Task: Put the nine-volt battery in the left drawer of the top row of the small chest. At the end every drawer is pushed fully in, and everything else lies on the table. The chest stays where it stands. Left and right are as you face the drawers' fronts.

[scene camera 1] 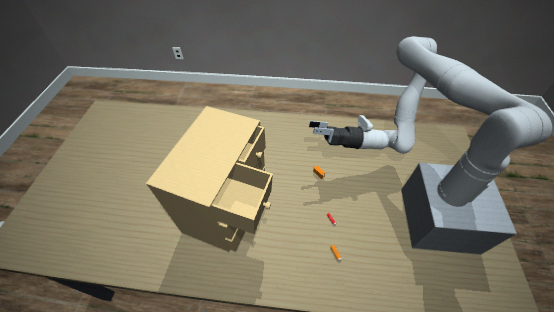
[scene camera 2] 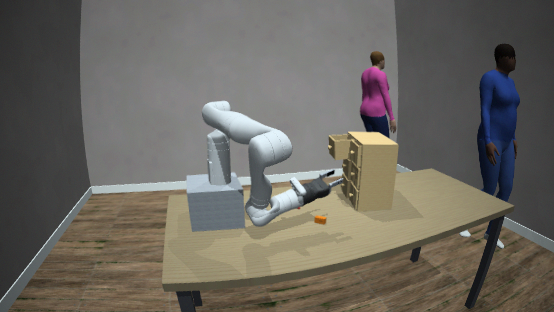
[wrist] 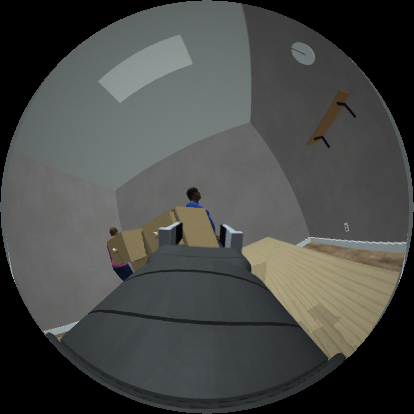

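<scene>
The nine-volt battery, an orange block, lies on the table in front of the chest. The top row's left drawer is pulled far out, and its visible inside holds nothing. The top row's right drawer is slightly out. My gripper is open and empty. It is above the table, beyond the battery in the first scene view, with its fingers pointing towards the chest's right side. The battery does not show in the wrist view.
A red cylinder and an orange cylinder lie on the table, nearer the first scene camera than the battery. The arm's grey base block stands opposite the drawer fronts. Two people stand behind the chest in the second scene view.
</scene>
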